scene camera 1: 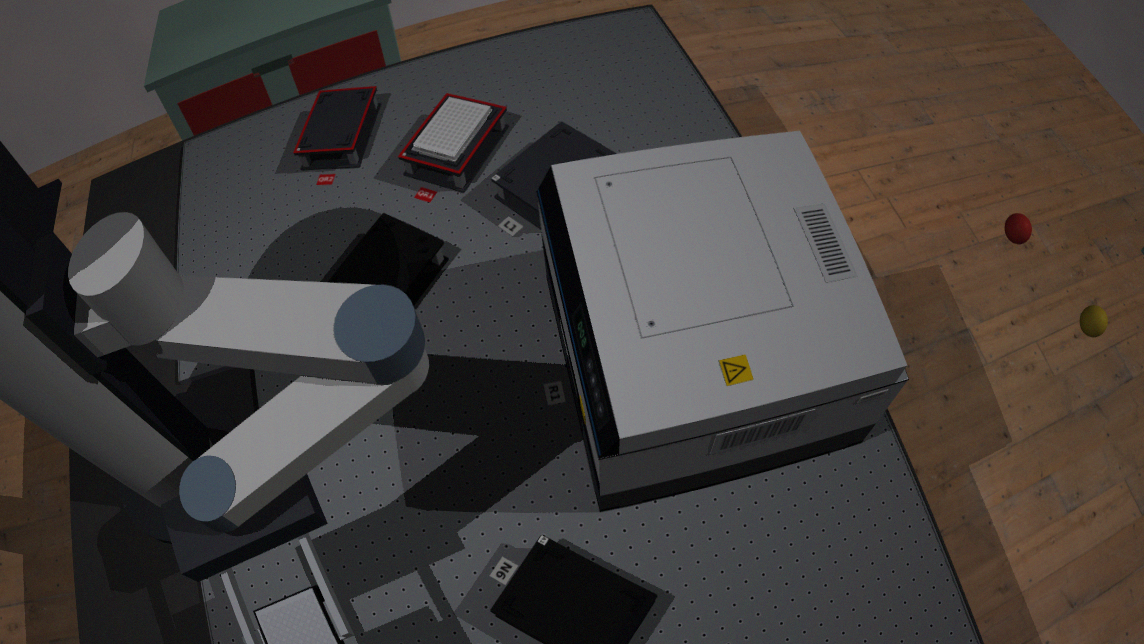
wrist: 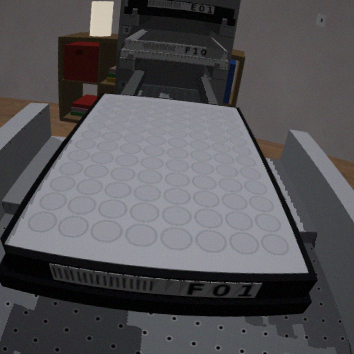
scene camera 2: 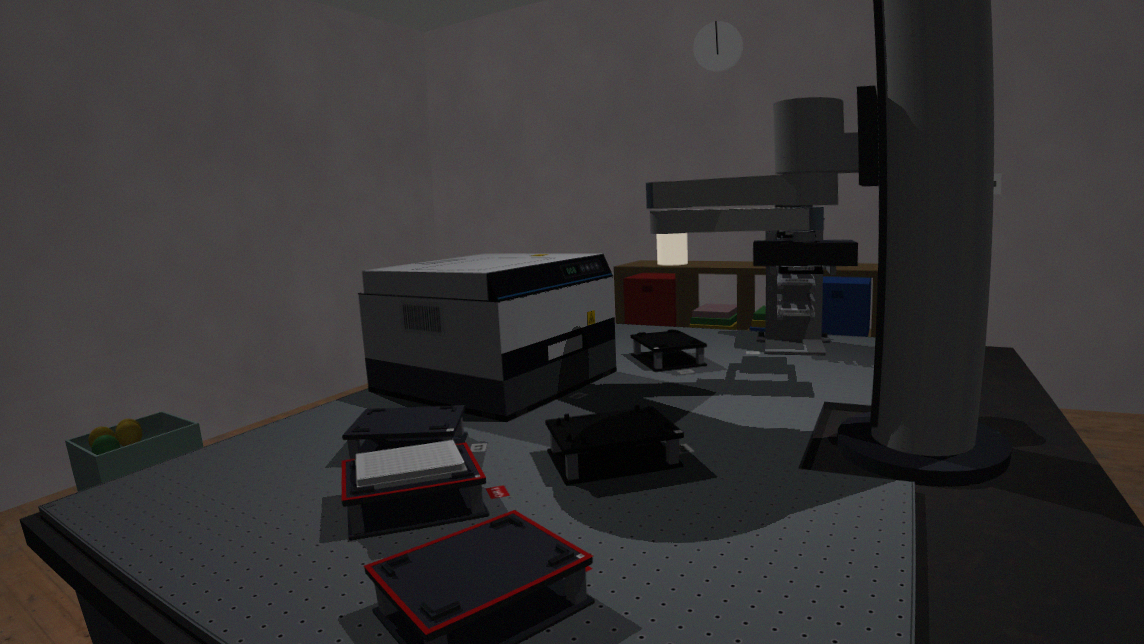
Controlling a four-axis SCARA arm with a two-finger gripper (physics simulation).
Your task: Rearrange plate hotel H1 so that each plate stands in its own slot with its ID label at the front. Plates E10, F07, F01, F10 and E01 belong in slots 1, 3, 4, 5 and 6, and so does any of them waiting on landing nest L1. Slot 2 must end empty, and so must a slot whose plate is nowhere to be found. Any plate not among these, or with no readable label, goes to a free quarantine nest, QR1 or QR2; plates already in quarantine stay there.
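Frame: origin at the arm's base, x left, y back, z up, level; metres.
Seen in the pictures: gripper, fingertip midpoint: [wrist: 166, 135]; arm's base, origin of the base link: [scene camera 1: 182, 469] [scene camera 2: 921, 449].
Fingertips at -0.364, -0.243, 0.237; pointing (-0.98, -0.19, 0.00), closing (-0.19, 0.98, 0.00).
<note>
Offsets run from my fingertips to a thing's middle, as dx, dy, dz. "spot": to the spot under its first point.
My gripper [wrist: 166, 135] [scene camera 1: 294, 616] is shut on plate F01 @(+0.005, +0.001, -0.010) [wrist: 155, 283], level, its label facing the wrist camera. Beyond it, hotel H1 @(-0.214, -0.052, -0.052) [wrist: 227, 75] [scene camera 2: 770, 308] holds plate E01 @(spot: -0.126, -0.007, +0.053) [wrist: 202, 8] above plate F10 @(-0.184, -0.036, +0.015) [wrist: 195, 51], which is beside the mark 5. Below F10 a pair of bare rails shows; lower slots are hidden by the held plate. Landing nest L1 @(+0.661, -0.462, -0.197) [scene camera 1: 552, 156] [scene camera 2: 405, 421] shows no plate, though the instrument partly covers it in scene camera 1. A white plate @(+0.799, -0.325, -0.167) [scene camera 1: 453, 128] [scene camera 2: 409, 462] lies on QR1. QR2 @(+0.927, -0.125, -0.196) [scene camera 1: 337, 120] [scene camera 2: 480, 568] is empty.
A large white instrument @(+0.296, -0.566, -0.099) [scene camera 1: 712, 240] [scene camera 2: 488, 328] stands beside the R1 label @(spot: +0.319, -0.354, -0.224) [scene camera 1: 553, 392]. A dark nest @(+0.568, -0.166, -0.194) [scene camera 1: 388, 256] [scene camera 2: 614, 428] stands near the arm; another @(+0.015, -0.289, -0.196) [scene camera 1: 572, 592] [scene camera 2: 668, 340] stands nearer the hotel. The arm's column [scene camera 2: 932, 240] rises at the table's side.
</note>
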